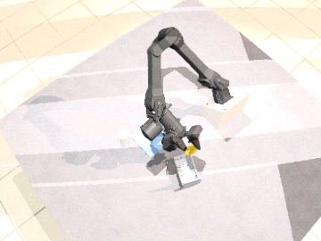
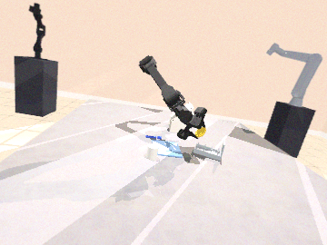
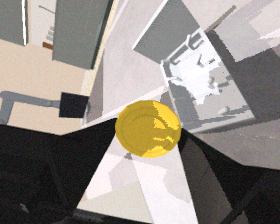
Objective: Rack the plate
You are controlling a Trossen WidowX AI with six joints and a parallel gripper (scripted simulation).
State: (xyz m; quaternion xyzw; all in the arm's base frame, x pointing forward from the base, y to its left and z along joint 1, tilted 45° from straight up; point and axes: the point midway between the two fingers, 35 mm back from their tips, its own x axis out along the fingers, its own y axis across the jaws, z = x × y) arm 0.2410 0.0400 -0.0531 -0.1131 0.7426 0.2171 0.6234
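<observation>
My gripper tip is 50 mm short of the dish rack, 50 mm above it and 30 mm to the right of it. Round my gripper tip: cream cup (230 mm to the right, 180 mm ahead, 50 mm below); then blue spoon (220 mm to the right, 70 mm below, 40 mm behind); then plate (10 mm to the right, 10 mm above).
</observation>
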